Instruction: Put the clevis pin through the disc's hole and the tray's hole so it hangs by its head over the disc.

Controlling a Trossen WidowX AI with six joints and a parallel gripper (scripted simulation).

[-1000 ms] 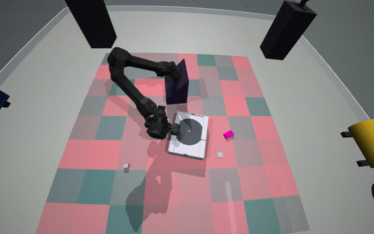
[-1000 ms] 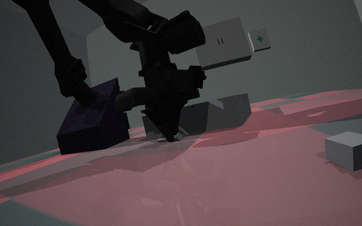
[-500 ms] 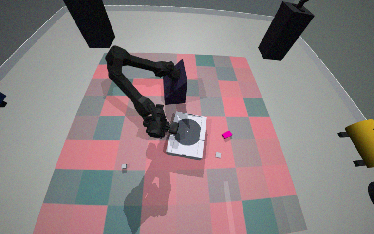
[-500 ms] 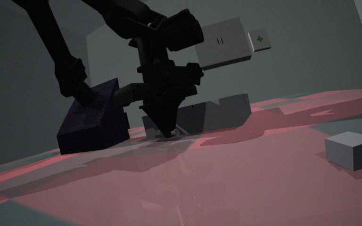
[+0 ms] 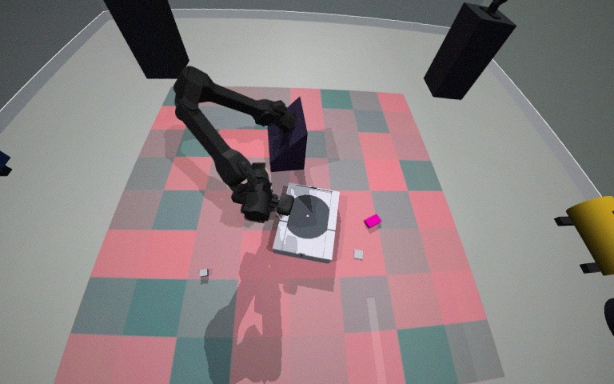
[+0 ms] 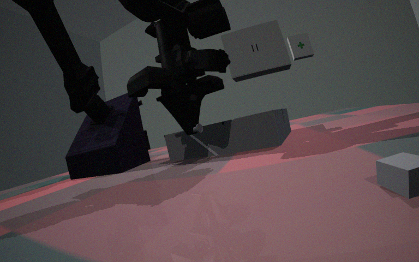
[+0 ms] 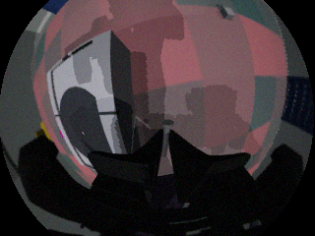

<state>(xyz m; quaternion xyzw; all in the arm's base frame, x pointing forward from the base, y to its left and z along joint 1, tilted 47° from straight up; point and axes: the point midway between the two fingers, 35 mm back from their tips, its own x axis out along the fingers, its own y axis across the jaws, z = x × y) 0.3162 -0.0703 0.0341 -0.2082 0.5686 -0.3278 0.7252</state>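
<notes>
Now: gripper tip 14 cm to the right of the dark aluminium disc, 2 cm short of it and 1 cm below it. Round my gripper tip: steel clevis pin 1 cm behind, 1 cm above; grey cube 21 cm ahead, 18 cm to the right, 4 cm below; steel tray 15 cm to the left, 3 cm ahead, 1 cm below.
</notes>
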